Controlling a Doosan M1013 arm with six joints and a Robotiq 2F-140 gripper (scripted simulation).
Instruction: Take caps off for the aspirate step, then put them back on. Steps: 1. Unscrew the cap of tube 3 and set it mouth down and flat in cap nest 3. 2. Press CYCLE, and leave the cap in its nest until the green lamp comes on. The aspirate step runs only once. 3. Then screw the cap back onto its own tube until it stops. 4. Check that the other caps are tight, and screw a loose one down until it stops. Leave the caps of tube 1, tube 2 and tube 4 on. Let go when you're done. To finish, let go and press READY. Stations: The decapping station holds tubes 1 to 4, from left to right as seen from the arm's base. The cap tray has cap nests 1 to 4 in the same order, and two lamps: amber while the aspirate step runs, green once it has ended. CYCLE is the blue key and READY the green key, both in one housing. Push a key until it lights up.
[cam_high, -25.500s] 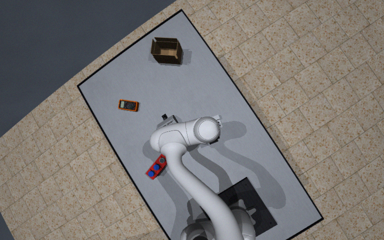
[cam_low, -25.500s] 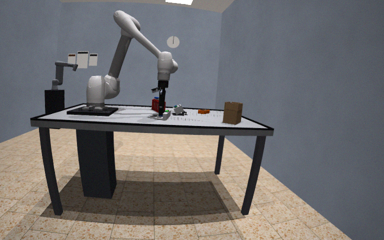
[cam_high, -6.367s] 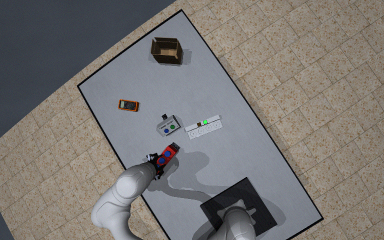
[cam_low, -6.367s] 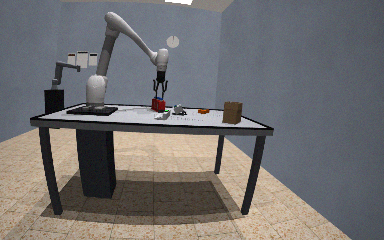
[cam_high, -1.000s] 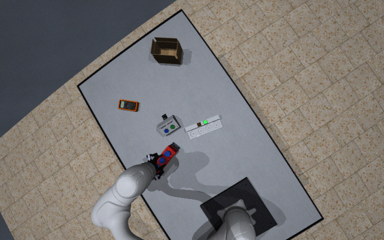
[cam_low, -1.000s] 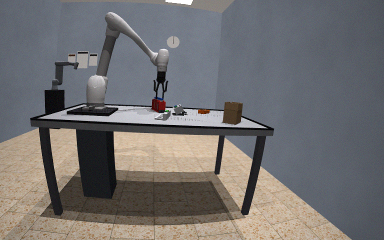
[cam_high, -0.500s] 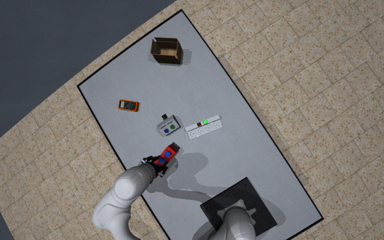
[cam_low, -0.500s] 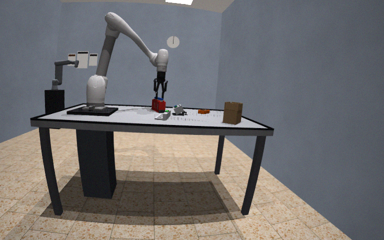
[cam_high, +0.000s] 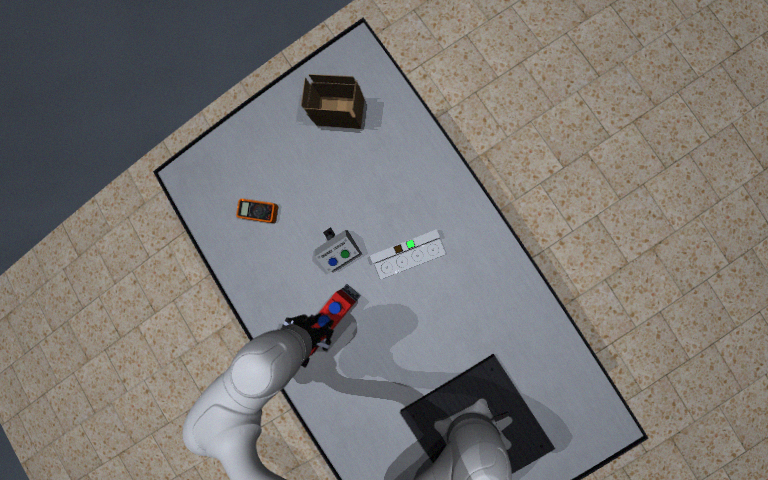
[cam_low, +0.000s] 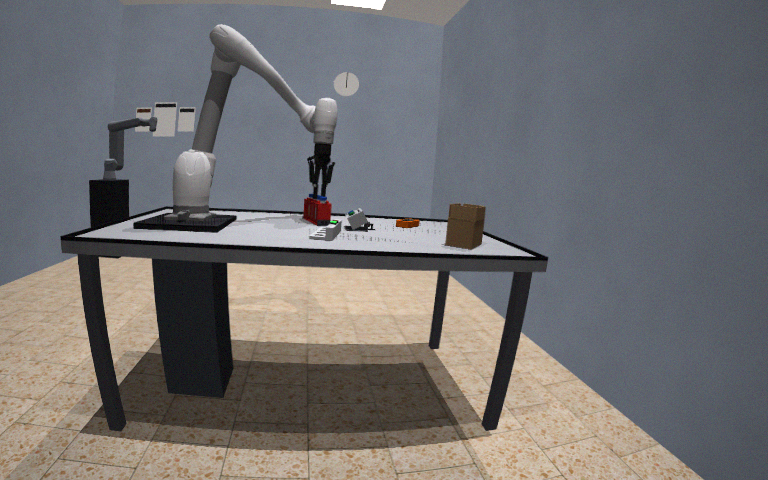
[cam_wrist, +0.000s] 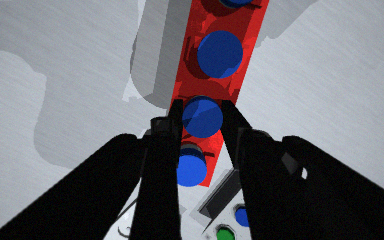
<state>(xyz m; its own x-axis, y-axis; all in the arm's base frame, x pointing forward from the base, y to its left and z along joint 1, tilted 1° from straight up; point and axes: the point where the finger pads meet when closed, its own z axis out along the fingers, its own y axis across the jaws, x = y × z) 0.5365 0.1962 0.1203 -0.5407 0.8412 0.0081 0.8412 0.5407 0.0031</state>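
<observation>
My hand is 30 mm above the blue cap. Also, from my hand: key housing: 160 mm ahead, 120 mm to the right, 90 mm below; green ready key: 140 mm ahead, 140 mm to the right, 70 mm below; blue cycle key: 140 mm ahead, 100 mm to the right, 70 mm below.
</observation>
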